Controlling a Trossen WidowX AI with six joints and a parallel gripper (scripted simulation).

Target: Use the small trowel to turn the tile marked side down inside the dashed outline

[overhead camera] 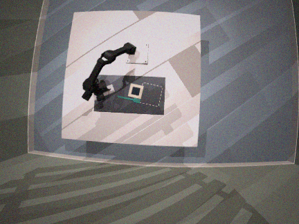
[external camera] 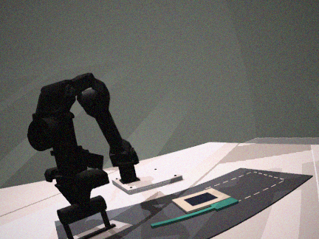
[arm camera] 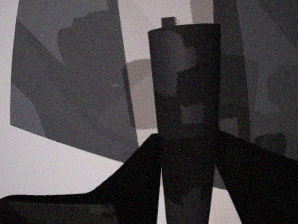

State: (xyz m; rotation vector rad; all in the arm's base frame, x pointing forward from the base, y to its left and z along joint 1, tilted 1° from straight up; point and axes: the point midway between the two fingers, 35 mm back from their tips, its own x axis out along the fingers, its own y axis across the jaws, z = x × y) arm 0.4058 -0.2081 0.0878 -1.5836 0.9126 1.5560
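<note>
Now: gripper tip 10 mm past the dark mat, 240 mm to the right of it and 80 mm above it. The rest, counted from my gripper tip: tan tile: 40 mm behind, 300 mm to the left, 60 mm below; teal trowel: 40 mm ahead, 260 mm to the left, 60 mm below.
</note>
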